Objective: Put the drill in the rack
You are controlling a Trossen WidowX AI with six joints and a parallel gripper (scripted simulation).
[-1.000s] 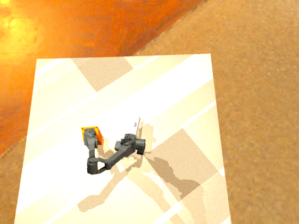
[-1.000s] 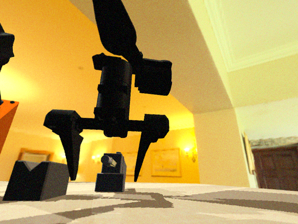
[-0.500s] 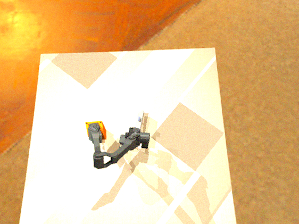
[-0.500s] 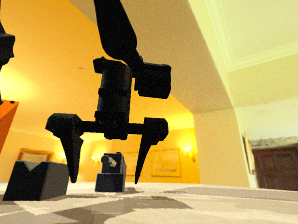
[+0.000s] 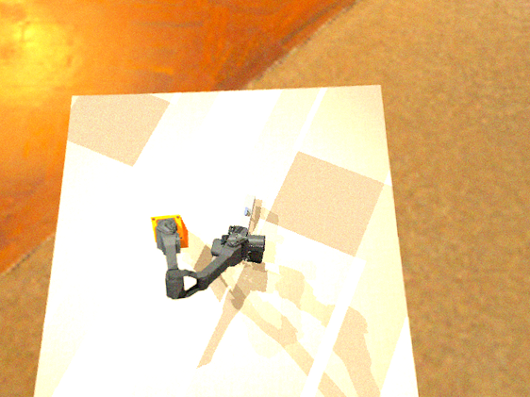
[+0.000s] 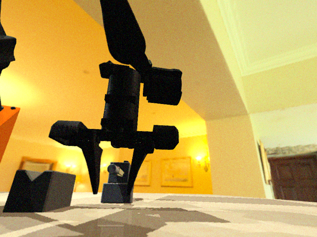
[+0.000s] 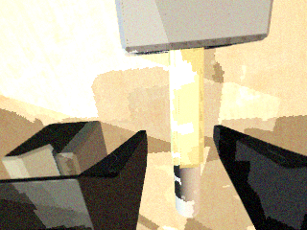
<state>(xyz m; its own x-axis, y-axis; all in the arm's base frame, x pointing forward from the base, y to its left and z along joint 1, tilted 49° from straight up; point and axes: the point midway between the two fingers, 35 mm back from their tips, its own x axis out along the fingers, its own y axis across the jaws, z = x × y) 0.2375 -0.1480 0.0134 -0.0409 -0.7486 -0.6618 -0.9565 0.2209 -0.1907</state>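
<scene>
The drill is 1 cm ahead of my gripper tip, 4 cm to the left of it and 3 cm above it. The rest, counted from my gripper tip: grey stepped block 4 cm ahead, 13 cm to the left, 2 cm above; then key 5 cm ahead, 16 cm to the left, 4 cm above.
</scene>
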